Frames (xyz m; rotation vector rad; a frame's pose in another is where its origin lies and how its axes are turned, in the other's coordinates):
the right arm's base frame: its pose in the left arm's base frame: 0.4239 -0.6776 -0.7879 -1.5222 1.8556 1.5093
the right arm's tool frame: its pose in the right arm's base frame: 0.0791 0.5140 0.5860 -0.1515 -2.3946 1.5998
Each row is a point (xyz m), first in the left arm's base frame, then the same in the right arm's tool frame.
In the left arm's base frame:
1: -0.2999 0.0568 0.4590
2: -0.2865 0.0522 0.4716
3: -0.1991 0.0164 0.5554
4: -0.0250 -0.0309 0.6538
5: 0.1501 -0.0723 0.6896
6: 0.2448 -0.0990 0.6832
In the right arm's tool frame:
1: 1.2002 0.5076 -0.2126
2: 1.2090 0.5193 -0.2005
3: 1.2639 0.6009 -0.1214
4: 1.3342 0.7027 0.0427
5: 1.3593 0.7615 0.2147
6: 1.3501 0.7809 0.3109

